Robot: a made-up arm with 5 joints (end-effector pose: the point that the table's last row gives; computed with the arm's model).
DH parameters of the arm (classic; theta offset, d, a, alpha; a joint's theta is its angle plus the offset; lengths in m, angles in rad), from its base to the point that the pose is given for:
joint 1: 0 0.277 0 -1.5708
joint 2: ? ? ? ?
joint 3: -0.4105 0 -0.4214 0
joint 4: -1.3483 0 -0.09 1.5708
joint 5: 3.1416 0.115 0 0
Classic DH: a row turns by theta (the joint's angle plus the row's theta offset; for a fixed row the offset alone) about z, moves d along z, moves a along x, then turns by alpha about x.
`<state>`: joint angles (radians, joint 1 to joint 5).
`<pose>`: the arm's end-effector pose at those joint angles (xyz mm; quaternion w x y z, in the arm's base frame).
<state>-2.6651 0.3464 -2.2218 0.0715 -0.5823</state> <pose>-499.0 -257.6 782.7 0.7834 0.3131 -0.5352 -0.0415</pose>
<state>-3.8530 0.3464 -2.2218 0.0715 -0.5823</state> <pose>-425.4 366.7 782.7 0.6261 -0.0400 -0.6188 -0.4728</pose>
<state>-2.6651 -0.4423 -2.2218 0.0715 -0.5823</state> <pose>-32.9 -17.0 1031.8 0.9612 0.1369 -0.2340 -0.0509</pose>
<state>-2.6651 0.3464 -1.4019 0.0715 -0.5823</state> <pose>-582.4 -300.6 346.2 0.4717 0.4451 -0.7607 -0.0250</pose>
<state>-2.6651 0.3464 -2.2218 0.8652 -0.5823</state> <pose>-547.2 -282.4 683.7 0.4832 0.4419 -0.7553 -0.0256</pose>
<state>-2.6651 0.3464 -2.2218 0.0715 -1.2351</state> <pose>-499.0 -257.6 782.7 0.7288 0.4682 -0.4065 -0.2905</pose>
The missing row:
joint 2: -1.3828 0 0.2087 0
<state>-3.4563 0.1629 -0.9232 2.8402 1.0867</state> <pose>-264.4 86.1 216.7 0.7989 0.3264 0.3870 0.3247</pose>
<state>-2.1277 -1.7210 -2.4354 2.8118 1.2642</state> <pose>250.8 402.8 484.7 0.2606 -0.0977 -0.7763 0.5656</pose>
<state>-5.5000 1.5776 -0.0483 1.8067 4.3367</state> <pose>-190.0 -189.2 256.9 0.5468 0.0198 0.0950 0.8316</pose>
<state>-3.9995 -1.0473 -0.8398 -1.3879 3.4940</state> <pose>-64.8 75.0 731.5 0.2495 0.0548 -0.0379 0.9661</pose>
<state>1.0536 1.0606 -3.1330 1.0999 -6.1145</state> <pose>326.0 573.1 631.8 0.2681 -0.7990 -0.3785 -0.3827</pose>
